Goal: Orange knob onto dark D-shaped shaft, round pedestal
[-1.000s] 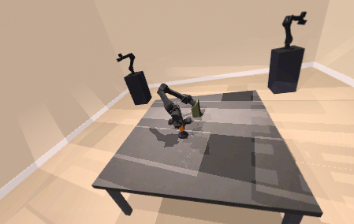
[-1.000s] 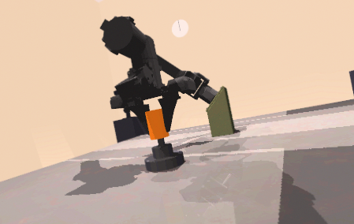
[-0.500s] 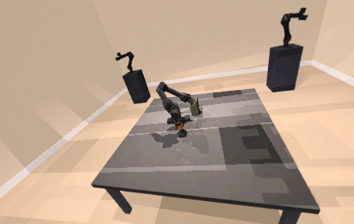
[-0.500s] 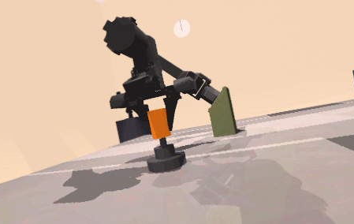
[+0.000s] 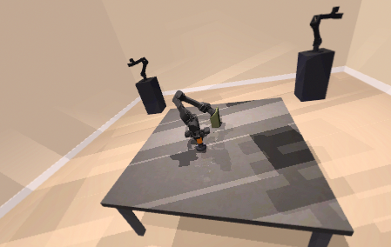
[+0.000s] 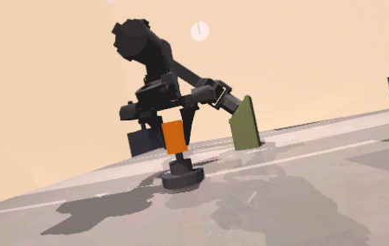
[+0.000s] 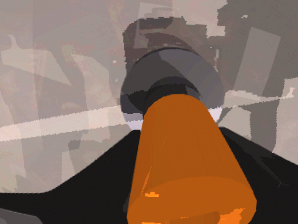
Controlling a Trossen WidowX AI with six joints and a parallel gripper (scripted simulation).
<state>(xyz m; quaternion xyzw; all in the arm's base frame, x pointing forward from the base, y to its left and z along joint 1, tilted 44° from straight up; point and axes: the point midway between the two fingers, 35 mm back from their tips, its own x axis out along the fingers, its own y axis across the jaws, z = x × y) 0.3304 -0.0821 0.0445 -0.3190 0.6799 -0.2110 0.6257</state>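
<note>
My gripper tip is 20 mm below the orange knob. From my gripper tip the other things lie so: pedestal: 40 mm below.
</note>
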